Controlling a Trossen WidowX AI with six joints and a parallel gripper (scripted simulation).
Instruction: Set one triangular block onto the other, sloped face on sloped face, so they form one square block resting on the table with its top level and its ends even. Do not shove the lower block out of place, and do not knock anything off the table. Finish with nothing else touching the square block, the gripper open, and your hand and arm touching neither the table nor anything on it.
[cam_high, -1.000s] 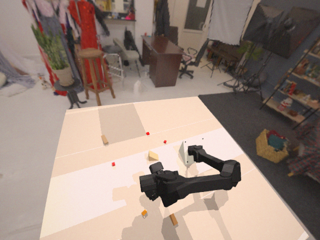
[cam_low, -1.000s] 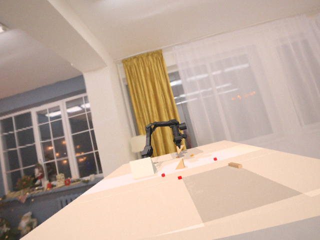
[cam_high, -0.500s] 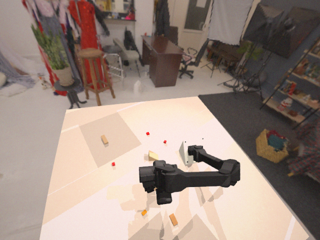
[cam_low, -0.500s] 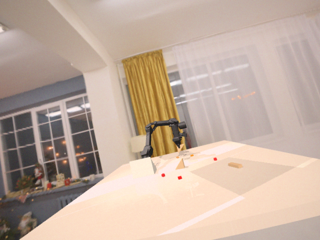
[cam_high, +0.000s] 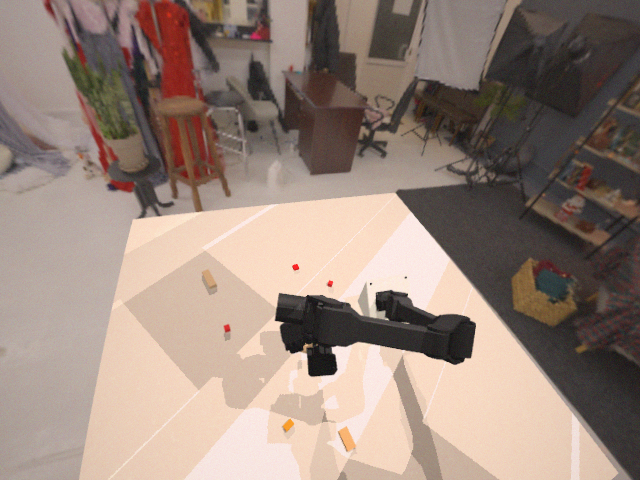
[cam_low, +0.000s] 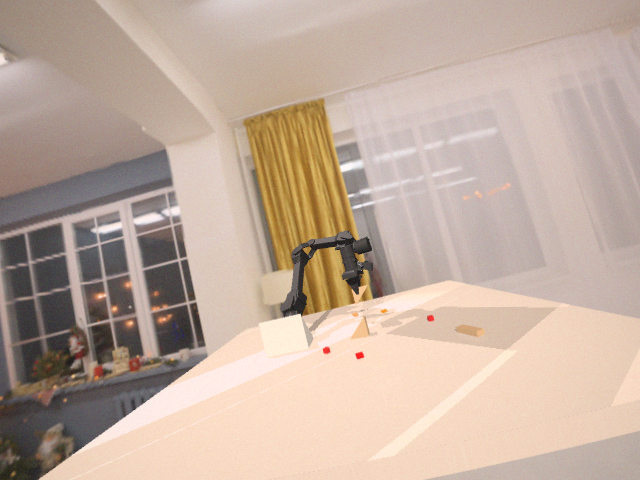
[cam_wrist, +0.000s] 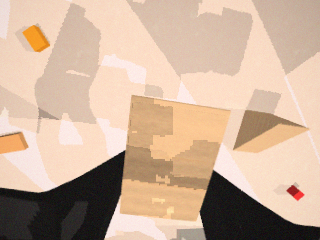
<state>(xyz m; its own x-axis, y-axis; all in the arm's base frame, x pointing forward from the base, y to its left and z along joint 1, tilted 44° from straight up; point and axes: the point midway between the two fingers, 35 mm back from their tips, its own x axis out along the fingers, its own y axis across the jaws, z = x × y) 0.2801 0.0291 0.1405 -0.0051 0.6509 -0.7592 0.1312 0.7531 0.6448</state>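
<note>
My gripper tip is now 15 cm to the left of the tan triangular block, 11 cm above it and 1 cm past it. The rest, counted from my gripper tip: tan bar: 34 cm to the right, 29 cm ahead, 12 cm below; then orange-brown bar: 21 cm to the left, 12 cm below, 5 cm behind; then orange block: 15 cm to the left, 12 cm below, 9 cm ahead.
</note>
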